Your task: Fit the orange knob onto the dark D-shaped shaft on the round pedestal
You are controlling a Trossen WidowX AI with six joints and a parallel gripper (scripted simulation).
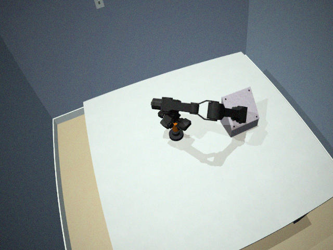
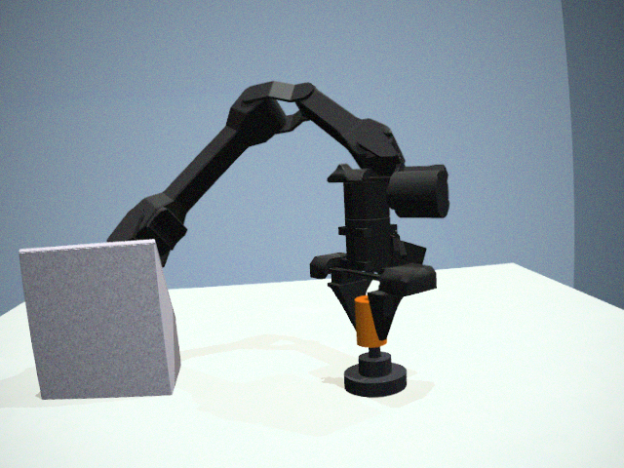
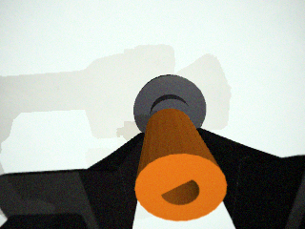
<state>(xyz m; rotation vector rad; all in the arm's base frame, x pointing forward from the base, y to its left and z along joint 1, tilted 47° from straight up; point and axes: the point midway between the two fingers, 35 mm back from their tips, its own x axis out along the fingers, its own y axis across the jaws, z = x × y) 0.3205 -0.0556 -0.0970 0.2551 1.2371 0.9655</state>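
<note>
Now: gripper tip 2 cm below the orange knob. Round my gripper tip: dark round pedestal: 4 cm below.
</note>
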